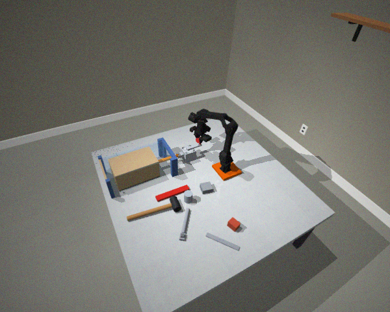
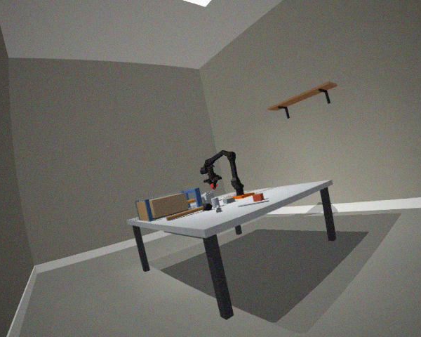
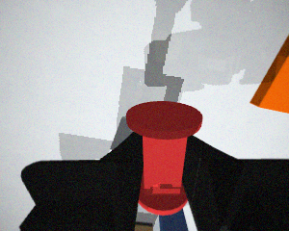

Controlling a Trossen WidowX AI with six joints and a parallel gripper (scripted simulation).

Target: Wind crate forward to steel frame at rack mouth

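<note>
The grey crank arm is 40 mm ahead of my gripper tip and 10 mm below it. From my gripper tip the other things lie so: red knob: 20 mm above; grey winch: 80 mm ahead, 20 mm to the right, 90 mm below; grey block: 170 mm ahead, 320 mm to the left, 100 mm below.
</note>
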